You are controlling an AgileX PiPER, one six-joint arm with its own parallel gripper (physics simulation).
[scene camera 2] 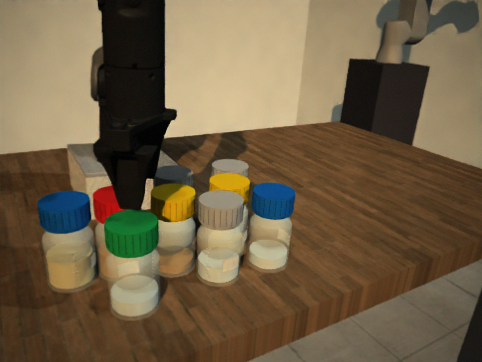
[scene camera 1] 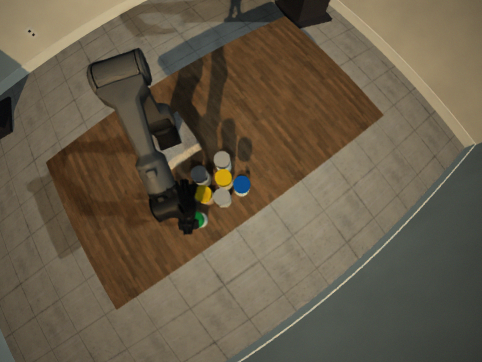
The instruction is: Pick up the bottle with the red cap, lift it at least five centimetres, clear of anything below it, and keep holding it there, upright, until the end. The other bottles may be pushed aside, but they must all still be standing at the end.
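The bottle with the red cap (scene camera 2: 106, 204) stands upright on the table, partly hidden behind the green-capped bottle (scene camera 2: 131, 234) (scene camera 1: 201, 220) and a finger. It does not show in scene camera 1, where the arm covers that area. My gripper (scene camera 1: 188, 208) (scene camera 2: 131, 199) points down and is open, its two fingers spread apart in scene camera 1. In scene camera 2 the near finger hangs at cap height, just behind the green cap and in front of the red cap's right side. The far finger is hidden there.
A blue-capped bottle (scene camera 2: 65, 212) stands left of the red one. To the right stand a yellow-capped bottle (scene camera 2: 173, 201) (scene camera 1: 203, 194), a grey-capped bottle (scene camera 2: 221, 209) (scene camera 1: 222, 198) and another blue-capped bottle (scene camera 2: 273, 201) (scene camera 1: 242, 185), with several more behind. A pale block (scene camera 2: 90, 172) lies behind them.
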